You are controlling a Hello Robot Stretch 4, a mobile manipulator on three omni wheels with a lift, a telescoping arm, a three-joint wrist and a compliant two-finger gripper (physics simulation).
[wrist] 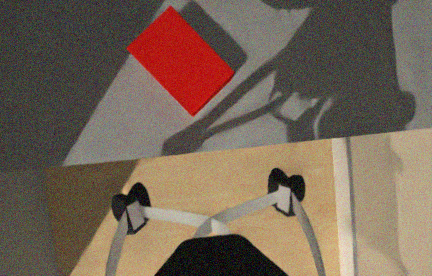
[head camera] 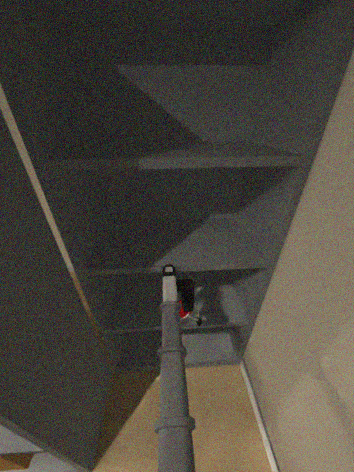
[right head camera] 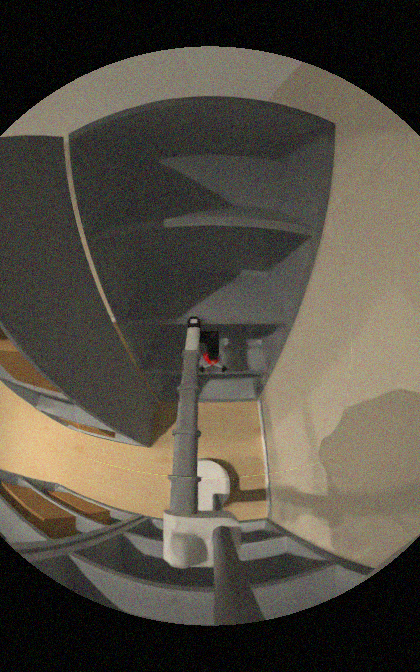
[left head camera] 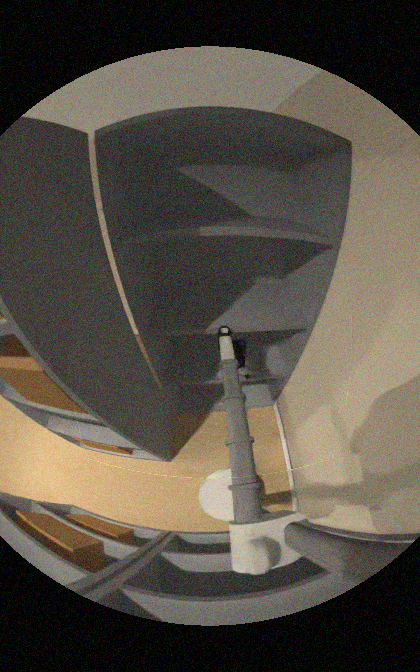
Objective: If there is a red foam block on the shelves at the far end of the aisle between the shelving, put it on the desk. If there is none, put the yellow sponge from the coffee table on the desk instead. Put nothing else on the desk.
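Frame: origin at the robot's base, x ahead, y left, z up, level; metres.
Seen in the pictures: gripper, fingertip midpoint: (wrist: 209, 191) (head camera: 187, 325).
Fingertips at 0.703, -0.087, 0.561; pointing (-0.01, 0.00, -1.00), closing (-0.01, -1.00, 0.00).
A point is followed by its place in that frame, as x, y, z.
A red foam block (wrist: 181, 61) @[0.830, -0.074, 0.551] (right head camera: 210, 359) (head camera: 183, 310) @[0.805, -0.077, 0.551] lies flat on a low grey shelf board (wrist: 107, 125) @[0.777, 0.021, 0.506] of the shelf unit. In the wrist view it lies at the upper left, turned at an angle; in the head and right head views it is partly hidden behind the arm and gripper. My gripper (wrist: 209, 191) @[0.703, -0.087, 0.561] (right head camera: 212, 369) is open, with nothing between its fingertips. In the wrist view the fingertips show nearer the camera than the block, below it and apart from it, over the floor past the board's edge. The desk, coffee table and yellow sponge do not show.
A higher shelf board (head camera: 220, 162) @[0.735, -0.182, 1.404] (right head camera: 235, 221) crosses above the arm (head camera: 172, 390) @[0.278, 0.002, 0.979]. A beige wall (head camera: 310, 280) @[0.554, -0.512, 1.027] stands close on the right, and a dark grey panel (head camera: 45, 325) @[0.513, 0.441, 0.915] on the left. Brown boxes (left head camera: 55, 535) sit on shelves at the lower left. Wooden floor (wrist: 235, 172) @[0.607, -0.172, -0.027] shows below.
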